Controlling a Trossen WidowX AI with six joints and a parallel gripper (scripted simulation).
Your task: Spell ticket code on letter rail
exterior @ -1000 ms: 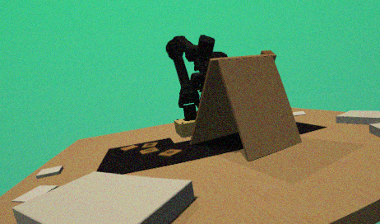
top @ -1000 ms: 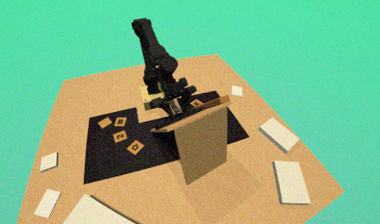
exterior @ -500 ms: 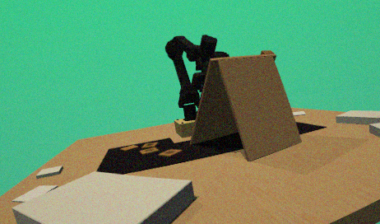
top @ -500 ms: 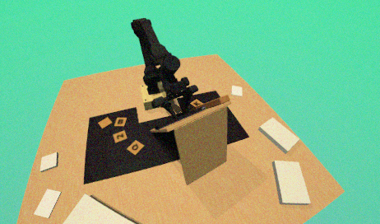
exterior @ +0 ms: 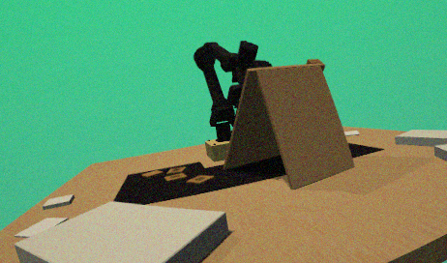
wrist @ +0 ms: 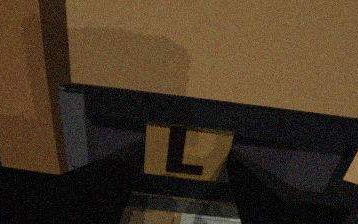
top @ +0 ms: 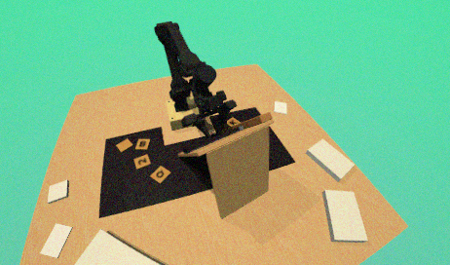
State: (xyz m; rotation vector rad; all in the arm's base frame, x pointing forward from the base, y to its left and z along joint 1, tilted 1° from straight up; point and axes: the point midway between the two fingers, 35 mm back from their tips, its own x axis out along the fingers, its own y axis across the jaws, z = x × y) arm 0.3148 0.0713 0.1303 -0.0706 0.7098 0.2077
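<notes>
Now: the white ticket 5 cm behind my gripper tip, 6 cm to the right of it and 7 cm below it. Round my gripper tip: black mat (14 cm behind, 8 cm to the right, 16 cm below).
</notes>
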